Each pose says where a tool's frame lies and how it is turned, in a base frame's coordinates. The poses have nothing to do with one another.
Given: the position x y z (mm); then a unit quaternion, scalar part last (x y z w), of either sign.
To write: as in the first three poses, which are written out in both.
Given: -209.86 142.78 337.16 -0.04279 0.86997 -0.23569 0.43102
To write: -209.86 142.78 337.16 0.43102 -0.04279 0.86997 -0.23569
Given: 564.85 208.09 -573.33 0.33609 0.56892 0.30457 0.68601
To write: 564.85 208.09 -573.33 0.68601 0.33609 0.56892 0.30457
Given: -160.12 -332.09 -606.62 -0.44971 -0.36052 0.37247 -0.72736
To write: -160.12 -332.09 -606.62 0.72736 0.44971 0.36052 -0.37247
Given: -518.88 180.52 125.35 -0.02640 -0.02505 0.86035 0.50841
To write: -518.88 180.52 125.35 0.50841 -0.02640 -0.02505 0.86035
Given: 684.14 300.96 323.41 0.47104 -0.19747 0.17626 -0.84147
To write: 684.14 300.96 323.41 0.84147 -0.47104 0.19747 -0.17626
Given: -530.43 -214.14 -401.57 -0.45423 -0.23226 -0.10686 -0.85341
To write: -530.43 -214.14 -401.57 0.85341 0.45423 0.23226 0.10686
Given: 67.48 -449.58 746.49 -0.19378 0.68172 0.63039 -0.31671
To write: 67.48 -449.58 746.49 0.31671 0.19378 -0.68172 -0.63039
